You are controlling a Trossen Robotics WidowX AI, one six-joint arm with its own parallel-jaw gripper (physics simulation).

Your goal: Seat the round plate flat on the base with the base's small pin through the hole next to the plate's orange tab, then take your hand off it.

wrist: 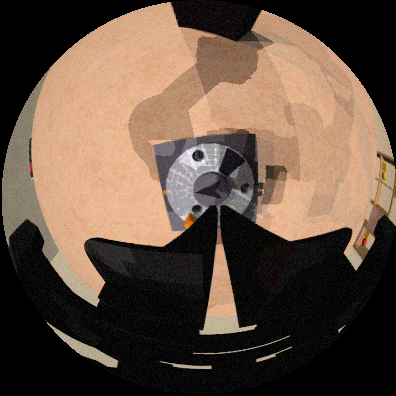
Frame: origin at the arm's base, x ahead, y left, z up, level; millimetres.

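Where they show: gripper, fingertip midpoint: [217, 211].
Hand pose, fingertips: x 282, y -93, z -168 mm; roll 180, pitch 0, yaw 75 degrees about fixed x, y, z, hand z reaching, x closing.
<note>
Each offset is from my fingertips to the centre of the thing. "*": to the spot under its first point. Level surfaces: height alone.
The round grey plate {dx +9, dy -3, dz -68 mm} [179, 175] lies over the dark square base {* dx -33, dy +57, dz -82 mm} [250, 142] in the middle of the wrist view. It shows several dark holes, a dark wedge and a dark round centre. The plate's orange tab {dx +39, dy -38, dz -62 mm} [190, 221] is at its lower left, next to a hole {* dx +34, dy -29, dz -82 mm} [196, 208]. No pin can be made out in that hole, and whether the plate lies fully flat cannot be told. My gripper [217, 211] is shut, its black fingertips close together with nothing visible between them. The tips overlap the plate's lower part in view, right of the tab, and hide some of its rim.
A small orange mark {* dx +1, dy -62, dz -81 mm} [164, 192] shows at the base's left edge. Arm shadows fall across the tan table {dz -106 mm} [90, 125]. A light-framed rack [378, 170] with yellow and red items stands at the far right edge. A dark and red object [31, 167] shows at the far left.
</note>
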